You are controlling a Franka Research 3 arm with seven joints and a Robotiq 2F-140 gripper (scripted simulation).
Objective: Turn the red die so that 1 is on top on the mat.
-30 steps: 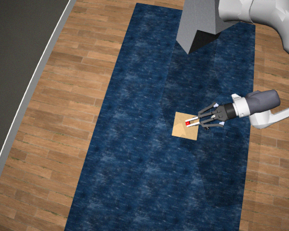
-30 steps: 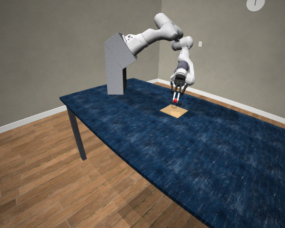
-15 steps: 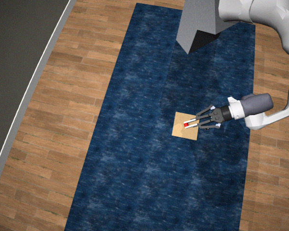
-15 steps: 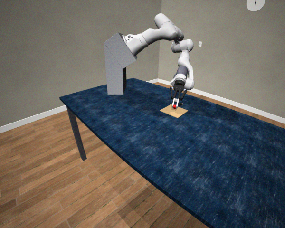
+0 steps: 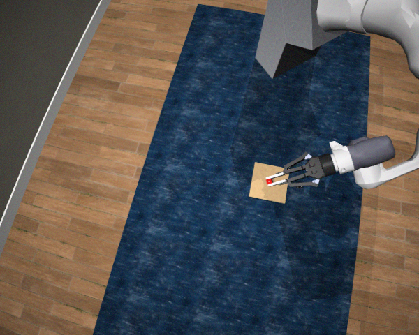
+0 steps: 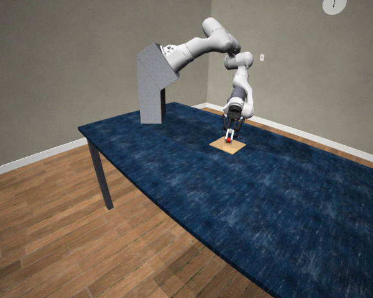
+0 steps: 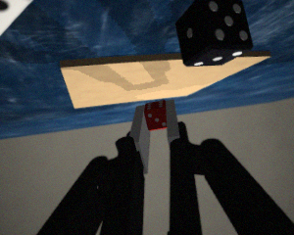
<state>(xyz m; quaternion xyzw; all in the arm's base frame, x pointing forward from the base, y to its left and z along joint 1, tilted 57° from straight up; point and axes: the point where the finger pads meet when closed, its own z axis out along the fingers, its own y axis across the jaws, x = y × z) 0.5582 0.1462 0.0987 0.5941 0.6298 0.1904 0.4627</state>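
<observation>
My gripper is now 20 mm short of the red die, 20 mm to the left of it and 20 mm above it. The rest, counted from my hand: white die 120 mm behind, 90 mm to the left, 40 mm below; then black die 50 mm behind, 90 mm to the left, 40 mm below; then tan mat 10 mm ahead, 10 mm to the right, 40 mm below.
</observation>
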